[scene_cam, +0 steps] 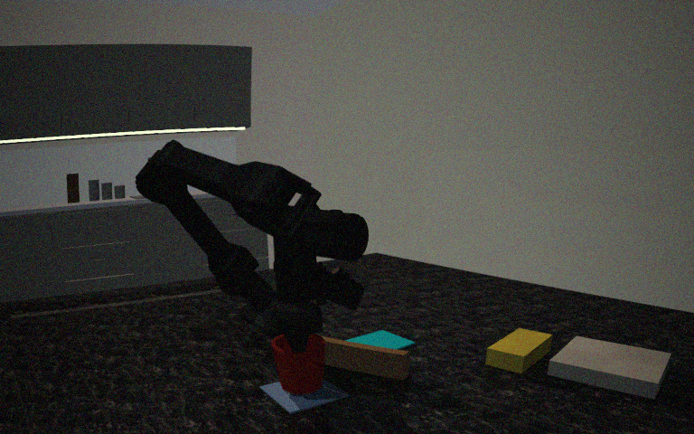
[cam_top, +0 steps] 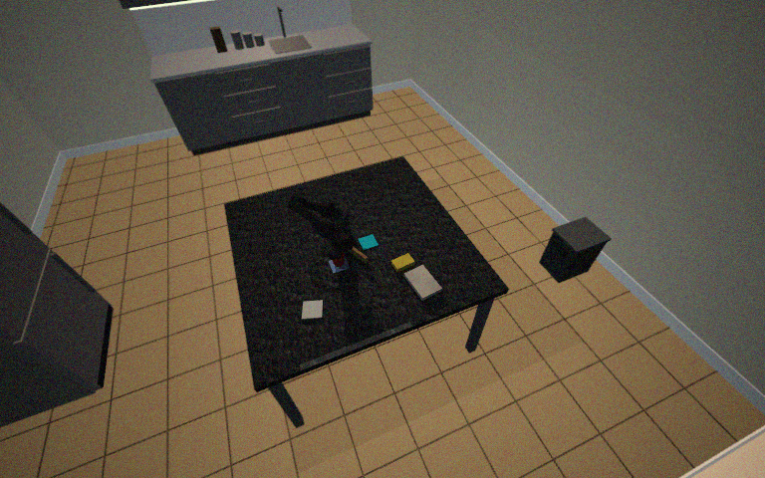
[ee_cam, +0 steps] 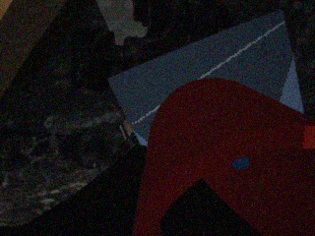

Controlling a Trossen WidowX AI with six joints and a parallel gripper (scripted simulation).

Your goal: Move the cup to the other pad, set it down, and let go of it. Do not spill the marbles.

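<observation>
The green marble lies 4 cm ahead of my gripper tip, 2 cm to the right of it and 2 cm below it. Round my gripper tip: red cup: 2 cm to the right, 2 cm ahead; then blue pad: 5 cm below, 3 cm ahead, 2 cm to the right; then blue marble: 4 cm to the right, 3 cm ahead, 2 cm below.
</observation>
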